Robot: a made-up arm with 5 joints. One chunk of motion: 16 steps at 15 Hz.
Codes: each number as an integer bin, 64 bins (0 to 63) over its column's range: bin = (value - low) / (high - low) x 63, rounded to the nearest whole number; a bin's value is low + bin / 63 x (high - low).
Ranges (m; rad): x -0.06..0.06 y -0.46..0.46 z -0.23..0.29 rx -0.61..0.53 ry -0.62..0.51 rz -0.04..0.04
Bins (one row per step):
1: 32 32 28 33 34 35
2: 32 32 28 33 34 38
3: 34 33 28 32 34 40
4: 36 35 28 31 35 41
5: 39 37 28 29 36 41
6: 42 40 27 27 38 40
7: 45 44 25 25 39 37
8: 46 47 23 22 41 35
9: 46 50 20 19 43 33
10: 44 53 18 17 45 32
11: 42 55 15 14 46 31
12: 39 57 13 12 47 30
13: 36 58 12 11 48 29
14: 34 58 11 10 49 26
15: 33 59 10 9 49 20
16: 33 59 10 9 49 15
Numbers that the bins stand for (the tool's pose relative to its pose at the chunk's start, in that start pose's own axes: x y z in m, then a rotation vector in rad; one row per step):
1: 0.0010 0.0073 0.0011 -0.0129 -0.0102 0.0044
2: 0.0010 0.0073 0.0011 -0.0129 -0.0102 0.0083
3: 0.0048 0.0219 0.0011 -0.0310 -0.0102 0.0108
4: 0.0086 0.0511 0.0011 -0.0490 0.0078 0.0121
5: 0.0143 0.0803 0.0011 -0.0852 0.0257 0.0121
6: 0.0200 0.1241 -0.0071 -0.1214 0.0616 0.0108
7: 0.0257 0.1825 -0.0237 -0.1576 0.0795 0.0070
8: 0.0276 0.2263 -0.0402 -0.2119 0.1154 0.0044
9: 0.0276 0.2702 -0.0649 -0.2662 0.1513 0.0019
10: 0.0238 0.3140 -0.0814 -0.3024 0.1871 0.0006
11: 0.0200 0.3432 -0.1062 -0.3567 0.2051 -0.0006
12: 0.0143 0.3724 -0.1227 -0.3929 0.2230 -0.0019
13: 0.0086 0.3870 -0.1310 -0.4110 0.2410 -0.0032
14: 0.0048 0.3870 -0.1392 -0.4290 0.2589 -0.0070
15: 0.0029 0.4016 -0.1475 -0.4471 0.2589 -0.0146
16: 0.0029 0.4016 -0.1475 -0.4471 0.2589 -0.0210

